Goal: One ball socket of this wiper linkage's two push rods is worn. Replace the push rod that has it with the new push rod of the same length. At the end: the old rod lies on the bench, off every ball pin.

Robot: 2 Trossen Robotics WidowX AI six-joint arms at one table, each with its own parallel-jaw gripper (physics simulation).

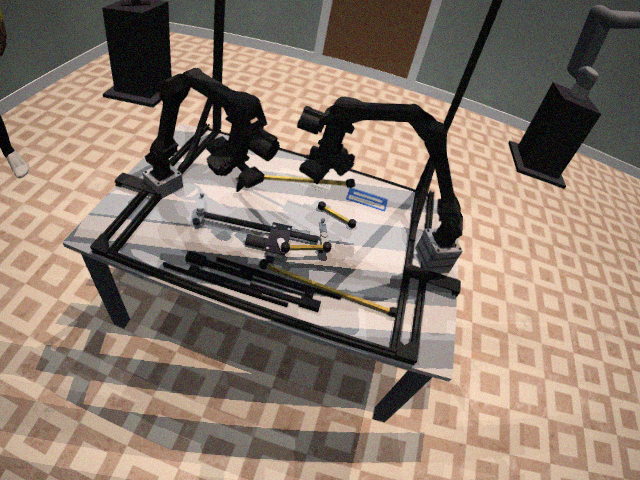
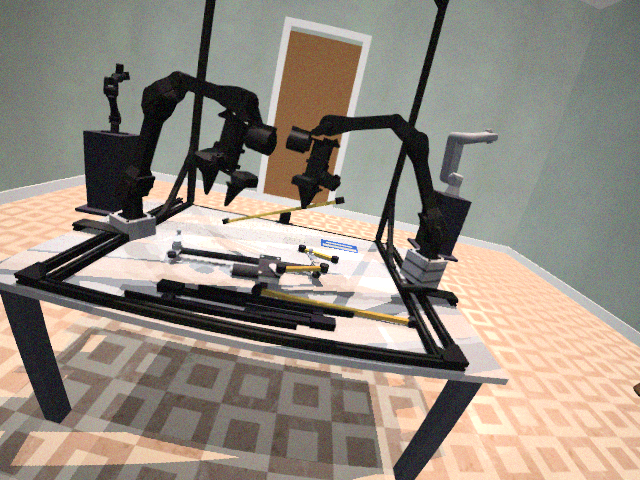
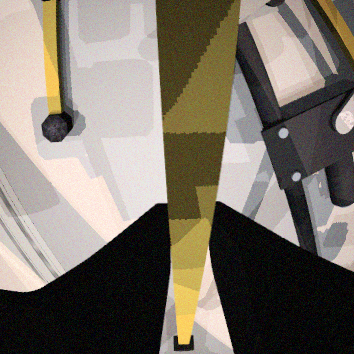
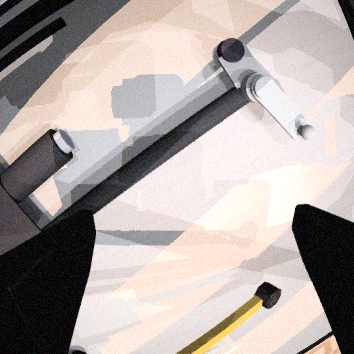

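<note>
My left gripper [image 1: 316, 178] [image 2: 308, 205] [image 3: 187, 215] is shut on a long yellow push rod [image 1: 286, 178] [image 2: 263, 213] [image 3: 195, 100] [image 4: 225, 322], held above the bench with black sockets at its ends. My right gripper [image 1: 230, 179] [image 2: 217, 198] [image 4: 196, 220] is open and empty, above the linkage's left end. The left rocker's ball pin [image 4: 306, 131] [image 1: 201, 195] is bare. A short yellow rod [image 1: 306, 247] [image 2: 302, 268] runs from the crank area toward the right rocker; its seating is unclear. Another long yellow rod [image 1: 330, 287] [image 2: 336, 304] lies at the front.
A loose short yellow rod [image 1: 337, 214] [image 2: 318, 253] [image 3: 52, 75] lies behind the right rocker [image 1: 323, 228]. A blue outlined rectangle [image 1: 386, 204] [image 2: 338, 241] is at the back right. Black wiper arms [image 1: 309, 301] [image 2: 323, 321] lie along the front, inside the black frame rail [image 1: 258, 311].
</note>
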